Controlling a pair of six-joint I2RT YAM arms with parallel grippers.
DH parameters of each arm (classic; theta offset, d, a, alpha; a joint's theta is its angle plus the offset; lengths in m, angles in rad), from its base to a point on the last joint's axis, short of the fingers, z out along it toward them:
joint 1: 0 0.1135 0.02 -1.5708
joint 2: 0 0 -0.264 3.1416
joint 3: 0.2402 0 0.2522 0
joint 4: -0.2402 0 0.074 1.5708
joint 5: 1.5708 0 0 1.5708
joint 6: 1.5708 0.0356 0 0
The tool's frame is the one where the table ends.
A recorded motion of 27 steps. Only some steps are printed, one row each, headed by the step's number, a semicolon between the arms.
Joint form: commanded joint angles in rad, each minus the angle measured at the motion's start. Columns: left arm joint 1, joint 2, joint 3, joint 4, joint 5, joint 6; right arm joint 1, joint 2, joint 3, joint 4, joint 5, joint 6.
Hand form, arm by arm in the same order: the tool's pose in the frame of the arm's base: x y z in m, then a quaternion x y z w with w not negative. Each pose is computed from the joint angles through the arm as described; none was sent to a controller.
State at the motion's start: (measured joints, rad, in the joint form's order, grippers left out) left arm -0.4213 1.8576 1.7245 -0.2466 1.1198 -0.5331; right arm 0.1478 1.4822 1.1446 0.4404 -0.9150 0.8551
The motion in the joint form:
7: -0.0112 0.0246 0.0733 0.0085 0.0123 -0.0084; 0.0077 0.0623 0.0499 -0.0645 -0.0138 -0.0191
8: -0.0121 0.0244 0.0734 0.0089 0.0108 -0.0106; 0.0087 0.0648 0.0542 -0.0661 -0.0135 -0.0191
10: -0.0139 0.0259 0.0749 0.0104 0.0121 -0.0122; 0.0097 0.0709 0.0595 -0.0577 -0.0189 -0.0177
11: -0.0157 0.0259 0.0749 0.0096 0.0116 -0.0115; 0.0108 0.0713 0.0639 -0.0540 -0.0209 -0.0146
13: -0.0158 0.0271 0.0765 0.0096 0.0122 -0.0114; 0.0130 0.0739 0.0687 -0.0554 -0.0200 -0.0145
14: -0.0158 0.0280 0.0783 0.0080 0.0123 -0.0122; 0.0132 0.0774 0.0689 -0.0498 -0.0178 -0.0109
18: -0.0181 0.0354 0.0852 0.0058 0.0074 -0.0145; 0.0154 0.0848 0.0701 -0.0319 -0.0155 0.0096
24: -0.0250 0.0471 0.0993 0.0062 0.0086 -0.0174; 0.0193 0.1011 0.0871 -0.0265 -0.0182 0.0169
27: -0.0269 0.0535 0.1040 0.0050 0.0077 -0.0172; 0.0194 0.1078 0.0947 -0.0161 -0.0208 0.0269
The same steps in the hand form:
7: 0.3810 -0.2114 0.3757 0.27565 0.70095 -0.61543 0.23225; 0.3503 0.0838 0.3522 -0.09415 0.69526 0.57955 0.41457
8: 0.3809 -0.2117 0.3758 0.27497 0.70127 -0.61546 0.23201; 0.3509 0.0842 0.3527 -0.09444 0.69517 0.57970 0.41444
10: 0.3808 -0.2126 0.3758 0.27572 0.70062 -0.61618 0.23113; 0.3522 0.0849 0.3533 -0.09815 0.69307 0.58132 0.41484
11: 0.3804 -0.2133 0.3758 0.27628 0.70057 -0.61618 0.23064; 0.3522 0.0854 0.3550 -0.10013 0.69116 0.58262 0.41573
13: 0.3807 -0.2134 0.3758 0.27660 0.70032 -0.61633 0.23062; 0.3528 0.0862 0.3557 -0.10074 0.69089 0.58293 0.41560
14: 0.3808 -0.2135 0.3759 0.27618 0.70058 -0.61642 0.23008; 0.3537 0.0864 0.3551 -0.09936 0.69056 0.58331 0.41594
18: 0.3821 -0.2151 0.3749 0.27430 0.70221 -0.61577 0.22911; 0.3552 0.0874 0.3546 -0.09522 0.68859 0.58767 0.41403
24: 0.3832 -0.2190 0.3747 0.27665 0.70076 -0.61723 0.22678; 0.3590 0.0896 0.3554 -0.09658 0.68712 0.59054 0.41206
27: 0.3842 -0.2204 0.3735 0.27649 0.70133 -0.61714 0.22544; 0.3607 0.0899 0.3566 -0.09703 0.68467 0.59320 0.41222

